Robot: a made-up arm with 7 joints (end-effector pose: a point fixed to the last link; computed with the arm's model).
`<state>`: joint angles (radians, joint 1 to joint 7).
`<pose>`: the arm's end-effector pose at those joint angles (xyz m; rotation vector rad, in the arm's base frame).
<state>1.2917 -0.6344 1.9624 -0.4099 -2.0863 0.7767 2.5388</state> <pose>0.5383 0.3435 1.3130 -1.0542 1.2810 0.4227</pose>
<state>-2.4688 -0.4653 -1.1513 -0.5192 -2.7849 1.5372 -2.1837</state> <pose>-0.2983 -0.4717 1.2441 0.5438 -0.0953 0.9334</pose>
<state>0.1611 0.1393 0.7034 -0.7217 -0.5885 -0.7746 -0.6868</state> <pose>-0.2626 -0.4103 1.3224 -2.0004 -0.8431 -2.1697</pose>
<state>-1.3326 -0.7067 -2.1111 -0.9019 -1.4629 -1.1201 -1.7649</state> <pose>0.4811 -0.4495 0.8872 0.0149 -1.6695 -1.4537</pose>
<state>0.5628 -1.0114 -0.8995 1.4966 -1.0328 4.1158 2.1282</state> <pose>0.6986 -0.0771 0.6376 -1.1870 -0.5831 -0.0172</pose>
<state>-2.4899 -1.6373 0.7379 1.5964 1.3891 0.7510 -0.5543</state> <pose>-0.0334 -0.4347 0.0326 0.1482 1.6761 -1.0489</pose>
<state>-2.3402 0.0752 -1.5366 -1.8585 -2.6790 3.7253 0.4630</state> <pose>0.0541 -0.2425 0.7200 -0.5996 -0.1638 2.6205</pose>
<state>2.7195 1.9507 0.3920 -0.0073 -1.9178 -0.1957 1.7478</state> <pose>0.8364 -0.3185 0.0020 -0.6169 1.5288 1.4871</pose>
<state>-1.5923 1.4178 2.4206 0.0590 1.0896 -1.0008 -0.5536</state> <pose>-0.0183 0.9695 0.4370 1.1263 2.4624 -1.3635</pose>
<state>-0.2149 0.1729 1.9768 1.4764 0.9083 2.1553 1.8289</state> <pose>-0.0820 0.4009 0.9654 -0.9150 0.7229 0.7835</pose>
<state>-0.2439 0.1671 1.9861 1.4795 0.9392 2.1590 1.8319</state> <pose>-0.0719 0.4024 0.9589 -0.8982 0.7681 0.7829</pose>
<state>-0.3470 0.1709 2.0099 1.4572 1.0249 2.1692 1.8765</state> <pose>-0.0447 0.4084 0.9503 -0.8048 0.8908 0.7969</pose>
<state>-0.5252 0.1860 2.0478 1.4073 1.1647 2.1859 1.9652</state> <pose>-0.0012 0.4172 0.9403 -0.6101 1.0665 0.8276</pose>
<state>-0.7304 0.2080 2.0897 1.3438 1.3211 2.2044 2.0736</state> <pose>0.0471 0.4256 0.9314 -0.3518 1.2178 0.8688</pose>
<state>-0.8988 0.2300 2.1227 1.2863 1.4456 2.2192 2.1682</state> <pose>0.0866 0.4317 0.9263 -0.1206 1.2969 0.9083</pose>
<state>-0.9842 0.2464 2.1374 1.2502 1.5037 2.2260 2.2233</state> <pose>0.1067 0.4357 0.9260 0.0008 1.3140 0.9336</pose>
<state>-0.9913 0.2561 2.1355 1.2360 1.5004 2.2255 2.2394</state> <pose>0.1076 0.4382 0.9296 0.0113 1.3001 0.9430</pose>
